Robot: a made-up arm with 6 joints. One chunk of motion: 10 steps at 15 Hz.
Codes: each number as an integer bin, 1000 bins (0 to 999) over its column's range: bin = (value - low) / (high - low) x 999, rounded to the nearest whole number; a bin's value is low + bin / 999 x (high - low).
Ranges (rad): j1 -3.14..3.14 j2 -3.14..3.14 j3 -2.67..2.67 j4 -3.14..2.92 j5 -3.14..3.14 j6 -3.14..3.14
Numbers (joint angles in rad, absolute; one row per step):
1: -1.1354 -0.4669 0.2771 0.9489 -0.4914 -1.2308
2: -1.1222 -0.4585 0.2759 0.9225 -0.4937 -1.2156
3: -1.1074 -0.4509 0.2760 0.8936 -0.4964 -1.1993
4: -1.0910 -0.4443 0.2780 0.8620 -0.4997 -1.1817
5: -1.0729 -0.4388 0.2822 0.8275 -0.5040 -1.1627
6: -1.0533 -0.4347 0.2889 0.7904 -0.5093 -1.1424
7: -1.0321 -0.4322 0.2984 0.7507 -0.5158 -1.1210
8: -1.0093 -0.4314 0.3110 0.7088 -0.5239 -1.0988
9: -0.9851 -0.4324 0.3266 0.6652 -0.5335 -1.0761
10: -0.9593 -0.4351 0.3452 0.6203 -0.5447 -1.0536
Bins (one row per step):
1: 319 425 551 674 421 304
2: 321 427 551 670 421 306
3: 323 428 551 665 421 309
4: 326 429 552 660 420 312
5: 329 430 552 654 419 315
6: 332 430 554 648 418 318
7: 335 431 555 641 417 321
8: 339 431 558 634 416 325
9: 343 431 561 627 415 328
10: 347 430 564 620 413 332

